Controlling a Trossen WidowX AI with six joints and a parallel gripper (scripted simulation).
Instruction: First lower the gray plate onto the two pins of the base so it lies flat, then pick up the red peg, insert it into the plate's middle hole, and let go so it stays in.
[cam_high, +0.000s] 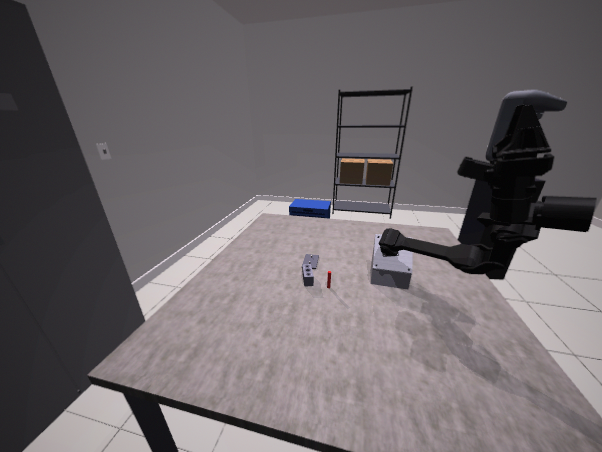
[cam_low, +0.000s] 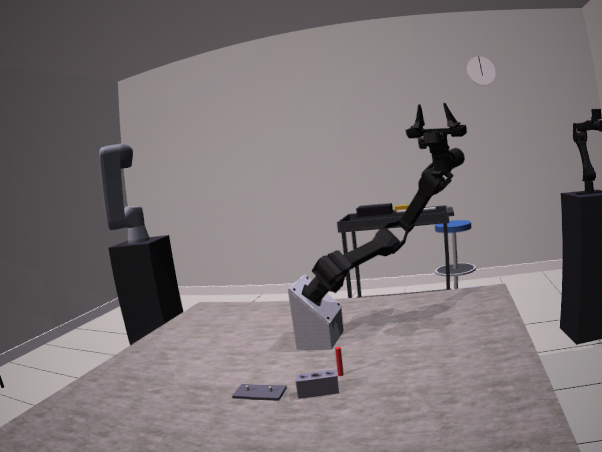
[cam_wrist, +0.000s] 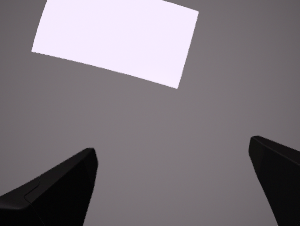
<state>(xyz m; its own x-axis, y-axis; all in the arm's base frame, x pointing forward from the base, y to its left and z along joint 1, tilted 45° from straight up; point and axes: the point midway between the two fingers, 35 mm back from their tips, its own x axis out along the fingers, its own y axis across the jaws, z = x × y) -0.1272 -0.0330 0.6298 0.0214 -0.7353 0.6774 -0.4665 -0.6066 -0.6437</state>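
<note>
The gray plate is 390 mm ahead of my gripper tip, 370 mm to the right of it and 630 mm below it. Also, from my gripper tip: dark base (390 mm ahead, 520 mm to the right, 660 mm below); red peg (300 mm ahead, 330 mm to the right, 630 mm below).
</note>
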